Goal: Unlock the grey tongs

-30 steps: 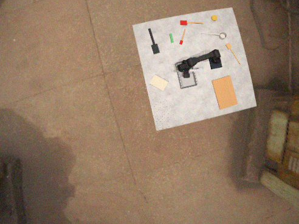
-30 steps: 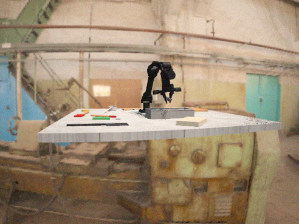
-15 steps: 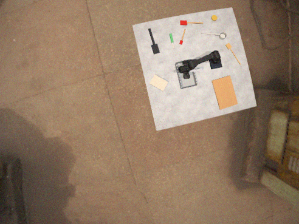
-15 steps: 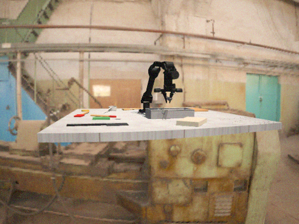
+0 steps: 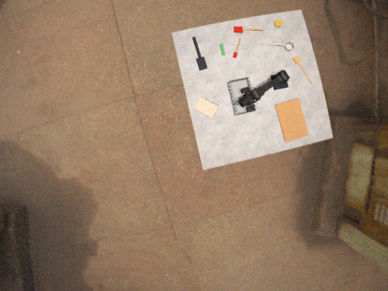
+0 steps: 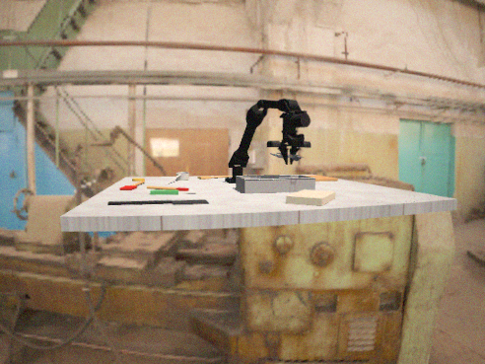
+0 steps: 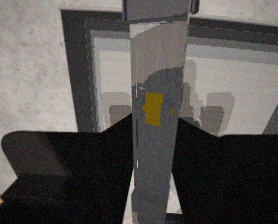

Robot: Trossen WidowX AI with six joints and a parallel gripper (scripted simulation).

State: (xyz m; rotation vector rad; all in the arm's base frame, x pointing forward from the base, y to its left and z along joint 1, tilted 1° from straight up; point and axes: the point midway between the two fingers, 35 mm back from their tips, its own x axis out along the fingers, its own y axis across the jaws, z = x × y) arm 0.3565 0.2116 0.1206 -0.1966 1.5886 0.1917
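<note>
Right now the yellow mark is 4 cm above my gripper tip, 2 cm ahead of it and 1 cm to the left of it. Also, from my gripper tip: wooden board (48 cm behind, 16 cm to the left, 10 cm below); grey roasting tin (8 cm below, 6 cm to the right); cream block (32 cm ahead, 10 cm below, 2 cm to the left).
</note>
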